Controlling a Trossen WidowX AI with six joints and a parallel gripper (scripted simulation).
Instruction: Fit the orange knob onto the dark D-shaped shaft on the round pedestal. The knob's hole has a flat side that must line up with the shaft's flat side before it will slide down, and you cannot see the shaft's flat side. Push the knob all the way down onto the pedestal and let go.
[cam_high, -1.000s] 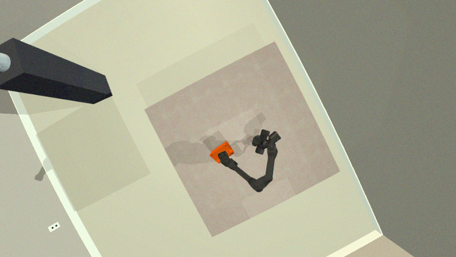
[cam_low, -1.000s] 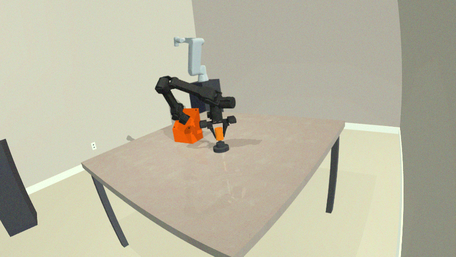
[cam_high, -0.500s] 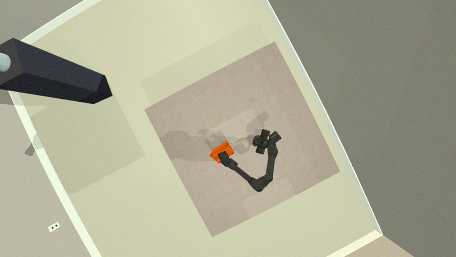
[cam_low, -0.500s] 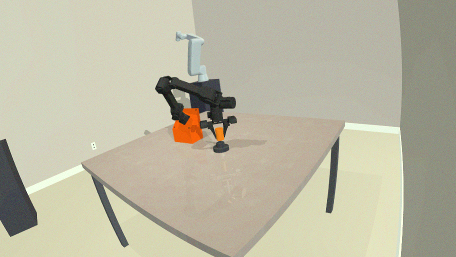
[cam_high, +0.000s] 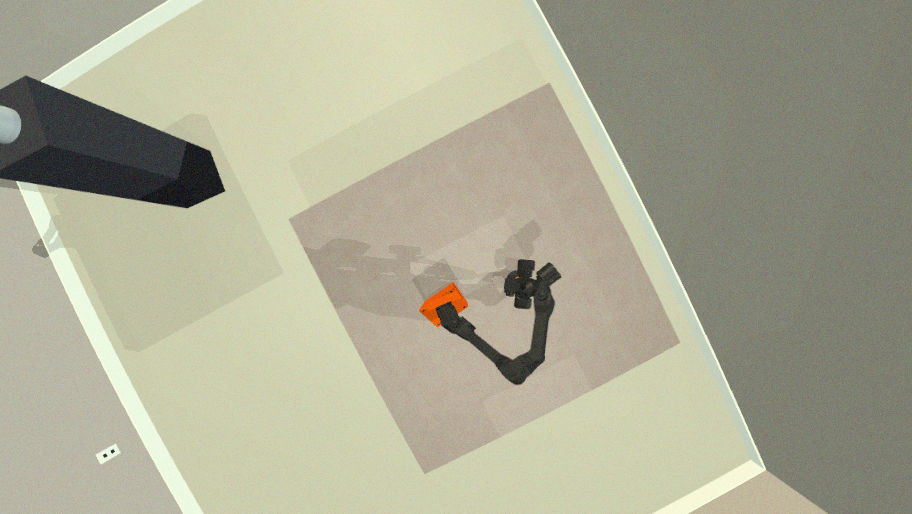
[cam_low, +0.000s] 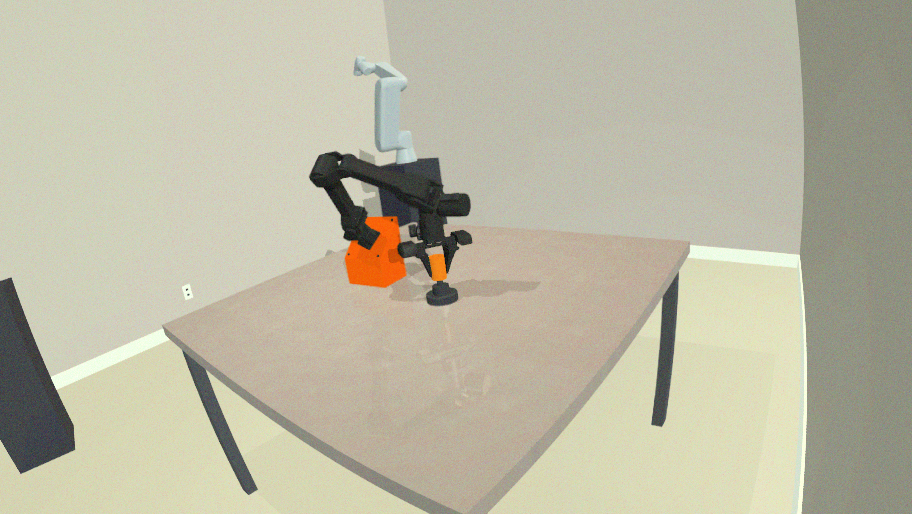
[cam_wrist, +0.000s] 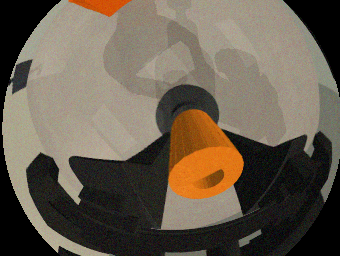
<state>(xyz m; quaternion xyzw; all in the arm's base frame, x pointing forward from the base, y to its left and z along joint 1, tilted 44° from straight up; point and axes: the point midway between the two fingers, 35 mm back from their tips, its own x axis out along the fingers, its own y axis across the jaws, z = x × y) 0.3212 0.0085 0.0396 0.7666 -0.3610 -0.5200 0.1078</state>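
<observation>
Right now my gripper tip is 2 cm below the orange knob. From my gripper tip the other things lie so: dark round pedestal 4 cm below.
</observation>
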